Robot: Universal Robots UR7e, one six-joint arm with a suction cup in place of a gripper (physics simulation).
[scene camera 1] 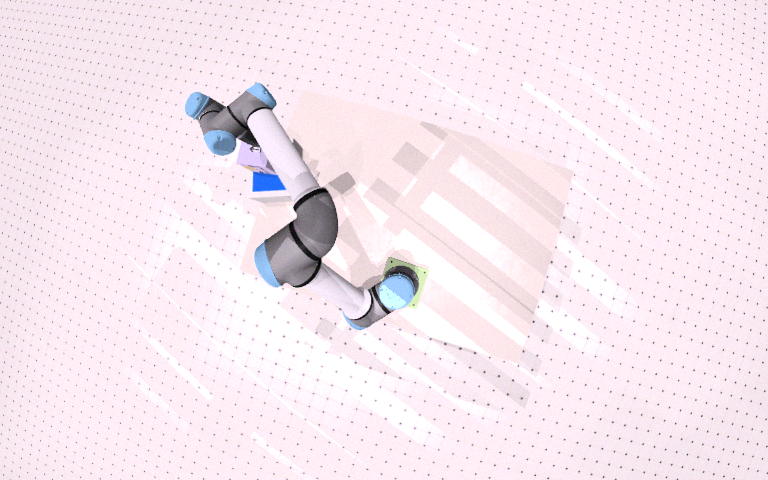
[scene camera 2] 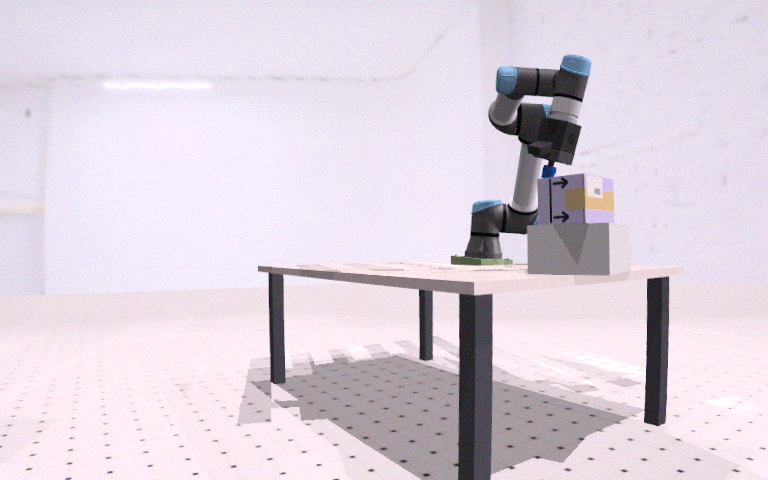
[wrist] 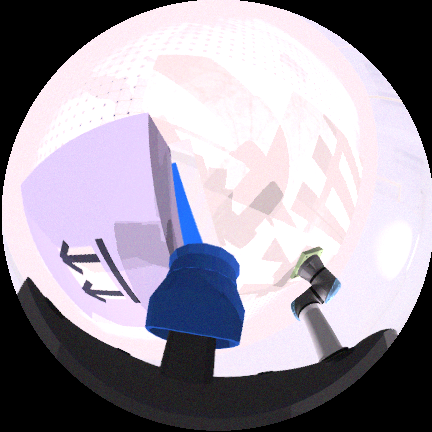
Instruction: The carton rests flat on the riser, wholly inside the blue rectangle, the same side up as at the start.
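Pixels of known places: end effector, tool point: [wrist: 203, 271]; arm's base, origin of the base link: [scene camera 2: 483, 257] [wrist: 307, 264].
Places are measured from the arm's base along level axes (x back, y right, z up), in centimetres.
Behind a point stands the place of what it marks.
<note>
The lilac carton [scene camera 1: 253, 156] {x -30.6, y -68.0, z 20.5 cm} [scene camera 2: 575, 198] {x -42.4, y -73.7, z 14.9 cm} [wrist: 92, 189], with black arrows and a tan band, rests flat on the grey riser [scene camera 2: 580, 248] {x -41.0, y -73.8, z 3.4 cm}. It lies over the blue rectangle [scene camera 1: 267, 182] {x -23.8, y -65.6, z 9.2 cm} [wrist: 186, 209] {x -35.7, y -61.3, z 9.2 cm}, and a strip of blue shows beside it. My blue suction cup [scene camera 2: 548, 170] [wrist: 203, 254] hangs at the carton's top edge, on the side nearest the arm. It holds nothing. I cannot tell whether it touches the carton. In the overhead view the wrist hides the cup.
The riser stands at one end of the table [scene camera 2: 374, 273] {x -69.3, y -28.9, z -2.8 cm} [scene camera 1: 503, 170] {x -61.1, y 29.5, z -2.8 cm}. The arm's base sits on a green plate [scene camera 1: 402, 287] [scene camera 2: 482, 259] {x -8.4, y -8.1, z -0.5 cm} [wrist: 308, 257] {x -6.5, y -4.1, z 0.3 cm} further along the table. The arm's elbow reaches over the table edge near the riser.
</note>
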